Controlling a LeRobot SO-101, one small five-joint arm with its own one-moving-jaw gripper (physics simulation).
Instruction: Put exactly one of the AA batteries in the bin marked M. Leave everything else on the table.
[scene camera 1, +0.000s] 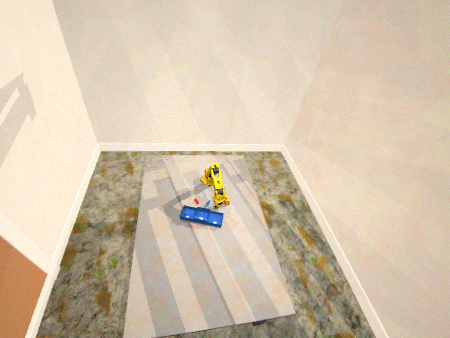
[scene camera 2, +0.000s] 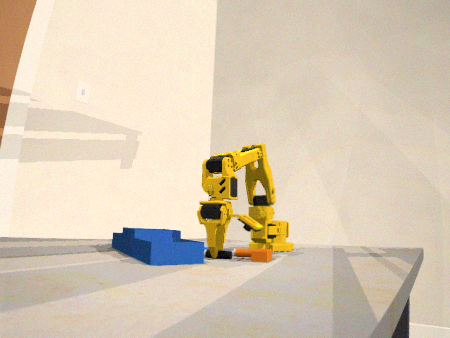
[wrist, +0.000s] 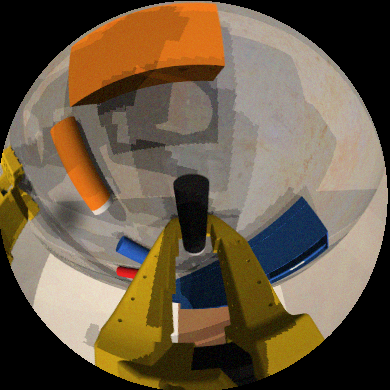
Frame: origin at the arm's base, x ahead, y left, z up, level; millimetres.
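Seen in the pictures: hand, tool point: (scene camera 1: 215, 205) (scene camera 2: 217, 254) (wrist: 180, 225); arm's base, link origin: (scene camera 1: 208, 182) (wrist: 24, 185).
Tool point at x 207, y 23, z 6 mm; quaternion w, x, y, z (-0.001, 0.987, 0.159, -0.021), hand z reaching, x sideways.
Observation:
Offsets run from my tool point to a thing's middle. Level surfaces: height alone.
A black cylindrical battery @(6 mm ahead, 4 mm left, 1 mm up) (scene camera 2: 226, 255) (wrist: 191, 197) lies on the table. My gripper (scene camera 1: 219, 205) (scene camera 2: 215, 255) (wrist: 193, 225) is low at the table, shut on the near part of this battery, with a jaw pressing on each side. A thicker orange battery @(56 mm back, 23 mm left, 1 mm up) (scene camera 2: 243, 252) (wrist: 80, 165) with a pale end lies apart from the jaws. A small blue battery @(20 mm back, 50 mm right, 1 mm up) (scene camera 1: 208, 203) (wrist: 131, 250) and a small red battery @(38 mm back, 119 mm right, 1 mm up) (scene camera 1: 196, 201) (wrist: 126, 272) lie beside each other; the left jaw partly hides them in the wrist view. The blue three-part bin @(77 mm ahead, 96 mm right, 17 mm up) (scene camera 1: 209, 224) (scene camera 2: 175, 251) has pale labels; their letters are unreadable.
An orange block @(32 mm back, 73 mm left, 3 mm up) (scene camera 1: 227, 202) (scene camera 2: 261, 255) (wrist: 150, 42) stands beyond the black battery in the wrist view. The blue bin is close beside my gripper. The arm's yellow base (scene camera 2: 282, 246) is on the table behind. Striped shadows cross the table @(6 mm down) (scene camera 1: 175, 300).

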